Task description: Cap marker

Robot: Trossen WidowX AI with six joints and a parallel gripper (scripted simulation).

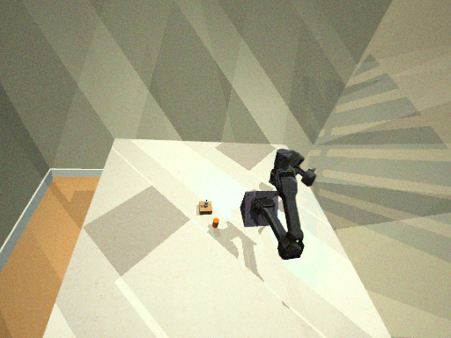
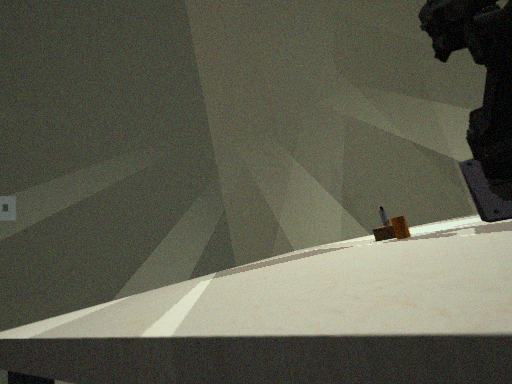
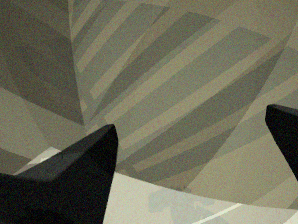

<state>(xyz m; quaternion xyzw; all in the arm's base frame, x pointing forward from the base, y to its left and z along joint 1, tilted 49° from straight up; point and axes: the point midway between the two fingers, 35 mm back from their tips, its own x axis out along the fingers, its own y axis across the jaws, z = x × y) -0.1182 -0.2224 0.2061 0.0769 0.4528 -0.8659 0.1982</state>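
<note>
The orange cap lies 380 mm ahead of my gripper tip, 360 mm below it and 70 mm to the left of it. Round my gripper tip: tan holder block (430 mm ahead, 370 mm below, 30 mm to the right).
</note>
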